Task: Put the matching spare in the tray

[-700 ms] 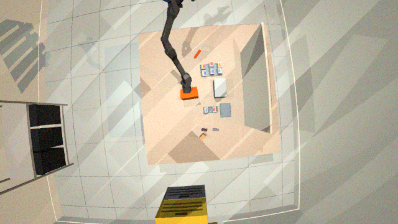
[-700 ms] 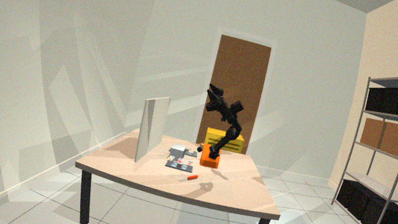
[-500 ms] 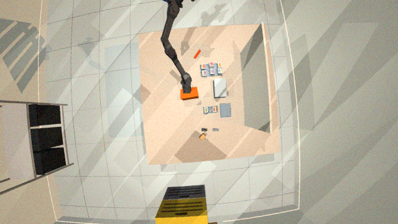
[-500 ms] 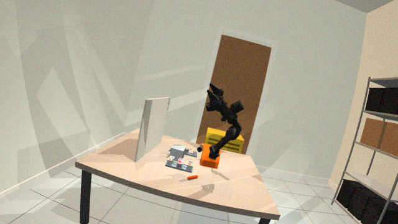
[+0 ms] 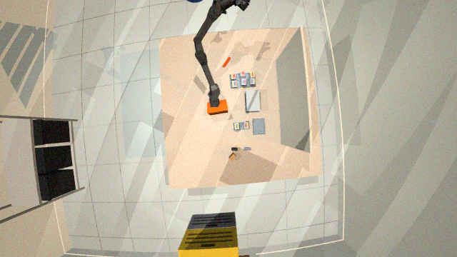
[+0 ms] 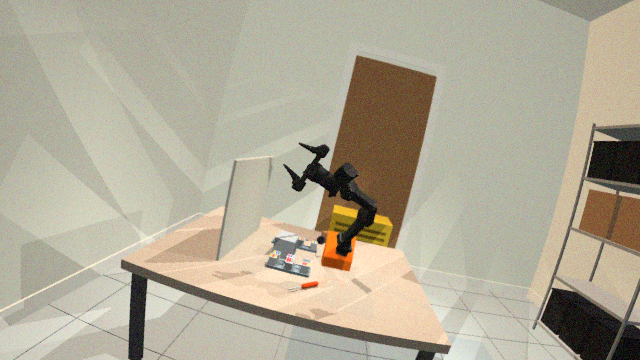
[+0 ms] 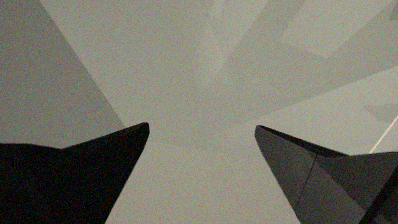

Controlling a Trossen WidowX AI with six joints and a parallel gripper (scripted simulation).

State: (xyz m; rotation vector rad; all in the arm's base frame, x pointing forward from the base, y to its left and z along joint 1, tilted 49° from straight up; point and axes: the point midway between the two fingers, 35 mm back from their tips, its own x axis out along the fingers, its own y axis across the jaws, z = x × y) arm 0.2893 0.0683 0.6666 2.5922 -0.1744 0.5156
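Now: the grey spare 50 cm below my gripper tip, 32 cm to the right of it and 12 cm behind it. From my gripper tip the other things lie so: holder: 71 cm to the right, 53 cm below, 7 cm behind; tall grey panel: 52 cm to the right, 31 cm below, 26 cm ahead; shallow grey tray: 72 cm to the right, 53 cm below, 8 cm ahead.
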